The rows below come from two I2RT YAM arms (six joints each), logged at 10 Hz.
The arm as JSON. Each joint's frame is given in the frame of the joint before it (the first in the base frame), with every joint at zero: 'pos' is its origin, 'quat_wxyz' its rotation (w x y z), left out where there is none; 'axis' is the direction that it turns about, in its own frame. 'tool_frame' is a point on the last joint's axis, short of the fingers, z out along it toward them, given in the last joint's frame.
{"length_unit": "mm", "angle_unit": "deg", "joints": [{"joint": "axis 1", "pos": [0.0, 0.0, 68.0], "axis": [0.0, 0.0, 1.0]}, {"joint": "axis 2", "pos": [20.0, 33.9, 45.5], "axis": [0.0, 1.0, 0.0]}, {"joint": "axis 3", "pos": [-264.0, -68.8, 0.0], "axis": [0.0, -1.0, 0.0]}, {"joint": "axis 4", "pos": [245.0, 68.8, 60.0], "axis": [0.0, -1.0, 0.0]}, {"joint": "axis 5", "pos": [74.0, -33.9, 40.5], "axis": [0.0, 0.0, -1.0]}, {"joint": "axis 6", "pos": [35.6, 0.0, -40.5], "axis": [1.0, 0.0, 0.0]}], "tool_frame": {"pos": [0.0, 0.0, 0.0], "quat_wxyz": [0.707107, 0.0, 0.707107, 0.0]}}
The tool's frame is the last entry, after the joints.
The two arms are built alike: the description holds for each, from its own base.
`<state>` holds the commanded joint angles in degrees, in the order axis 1, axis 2, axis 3, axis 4, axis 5, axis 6, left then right.
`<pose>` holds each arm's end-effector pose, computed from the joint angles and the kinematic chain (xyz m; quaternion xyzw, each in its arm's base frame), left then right.
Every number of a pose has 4 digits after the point. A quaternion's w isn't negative.
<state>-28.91 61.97 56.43 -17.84 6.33 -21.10 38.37 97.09 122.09 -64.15 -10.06 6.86</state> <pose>0.2134 -0.1224 0.3392 0.0871 0.8304 -0.2736 0.4774 0.2579 0.2121 0.4646 -0.2805 0.8556 0.2376 0.3643</pose>
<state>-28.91 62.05 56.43 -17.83 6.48 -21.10 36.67 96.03 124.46 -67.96 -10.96 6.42</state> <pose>0.2137 -0.1226 0.3389 0.0878 0.8307 -0.2744 0.4765 0.2515 0.1957 0.4761 -0.2742 0.8586 0.2362 0.3630</pose>
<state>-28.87 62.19 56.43 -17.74 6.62 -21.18 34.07 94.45 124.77 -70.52 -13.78 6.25</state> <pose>0.2142 -0.1228 0.3385 0.0876 0.8309 -0.2753 0.4756 0.2476 0.1777 0.4821 -0.2655 0.8619 0.2462 0.3549</pose>
